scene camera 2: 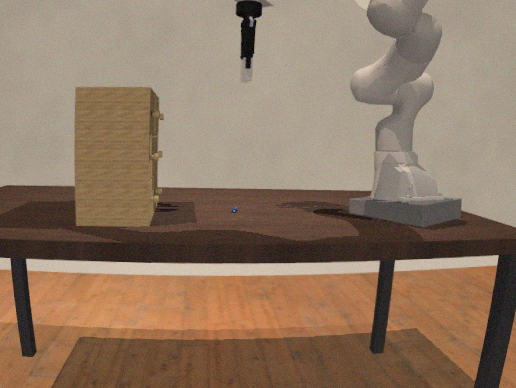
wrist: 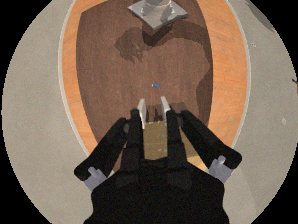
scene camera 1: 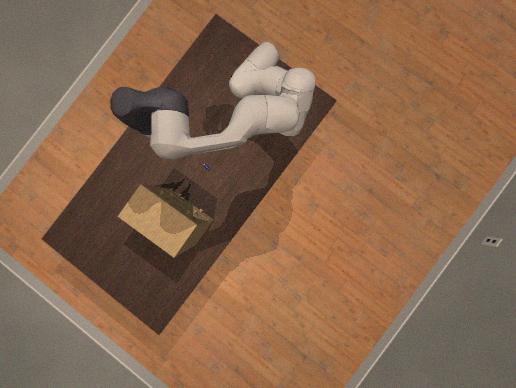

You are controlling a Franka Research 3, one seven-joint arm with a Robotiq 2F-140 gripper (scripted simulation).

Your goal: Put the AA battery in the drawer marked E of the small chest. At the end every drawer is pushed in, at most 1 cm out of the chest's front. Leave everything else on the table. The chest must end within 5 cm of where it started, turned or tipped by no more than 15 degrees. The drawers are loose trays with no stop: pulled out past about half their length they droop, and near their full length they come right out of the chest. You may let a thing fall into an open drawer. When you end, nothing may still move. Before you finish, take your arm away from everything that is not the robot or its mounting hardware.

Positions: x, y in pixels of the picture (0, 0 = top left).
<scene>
A wooden chest (scene camera 2: 112, 124): 1.00 m from the lens.
</scene>
